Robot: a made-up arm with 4 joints.
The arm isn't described. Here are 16 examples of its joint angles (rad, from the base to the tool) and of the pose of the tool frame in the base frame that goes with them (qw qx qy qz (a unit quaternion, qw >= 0); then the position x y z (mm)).
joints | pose
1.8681 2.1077 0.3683 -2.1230 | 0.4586 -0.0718 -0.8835 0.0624 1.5 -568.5 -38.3
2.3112 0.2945 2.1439 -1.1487 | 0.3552 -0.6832 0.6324 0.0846 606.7 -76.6 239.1
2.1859 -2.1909 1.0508 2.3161 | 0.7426 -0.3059 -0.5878 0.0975 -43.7 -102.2 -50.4
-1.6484 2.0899 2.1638 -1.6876 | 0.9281 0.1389 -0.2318 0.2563 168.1 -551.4 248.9
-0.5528 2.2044 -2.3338 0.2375 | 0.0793 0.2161 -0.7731 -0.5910 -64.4 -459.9 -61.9
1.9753 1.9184 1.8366 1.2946 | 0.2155 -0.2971 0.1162 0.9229 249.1 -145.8 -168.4
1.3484 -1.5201 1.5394 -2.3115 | 0.3572 -0.9288 0.0579 0.0798 -40.2 354.7 55.6
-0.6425 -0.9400 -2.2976 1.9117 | 0.6287 -0.1399 -0.7422 0.1854 -122.6 13.5 245.7
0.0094 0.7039 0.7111 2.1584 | 0.1316 -0.9271 0.2308 -0.2644 -116.5 5.3 -67.2
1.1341 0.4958 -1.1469 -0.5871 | 0.8580 -0.2174 -0.2149 0.4128 402.6 -249.6 -53.2
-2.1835 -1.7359 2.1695 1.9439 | 0.5423 -0.1863 -0.8052 -0.1514 146.8 -66.6 200.5
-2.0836 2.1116 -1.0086 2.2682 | 0.2238 -0.0560 0.4577 -0.8587 -15.8 -207.0 360.8
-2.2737 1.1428 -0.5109 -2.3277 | 0.1113 0.1896 0.8331 -0.5076 -179.9 -354.8 530.1
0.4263 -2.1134 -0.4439 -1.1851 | 0.0956 -0.9088 0.0801 -0.3981 -198.7 351.4 260.1
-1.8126 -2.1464 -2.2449 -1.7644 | 0.0344 0.9443 -0.2335 0.2293 374.6 288.9 212.9
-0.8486 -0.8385 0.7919 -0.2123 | 0.6785 0.2707 0.4369 -0.5249 -498.6 110.3 123.8
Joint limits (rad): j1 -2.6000..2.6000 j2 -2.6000..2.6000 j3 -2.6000..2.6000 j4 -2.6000..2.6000
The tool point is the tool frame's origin. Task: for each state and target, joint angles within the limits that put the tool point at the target. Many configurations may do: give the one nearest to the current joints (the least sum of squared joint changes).
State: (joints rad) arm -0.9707 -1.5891 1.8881 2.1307
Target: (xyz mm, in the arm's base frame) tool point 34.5 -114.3 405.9
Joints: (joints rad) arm -1.2825 -1.9995 2.1576 1.3605
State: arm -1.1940 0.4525 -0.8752 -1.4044
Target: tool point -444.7 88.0 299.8
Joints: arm -1.9514 -0.2621 -0.9389 -1.0050
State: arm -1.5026 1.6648 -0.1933 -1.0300
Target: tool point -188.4 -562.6 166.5
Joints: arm -1.3466 1.3210 -0.2599 -1.2075
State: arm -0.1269 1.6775 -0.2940 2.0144
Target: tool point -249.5 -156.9 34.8
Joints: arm -0.6153 1.8596 -0.4097 2.1429
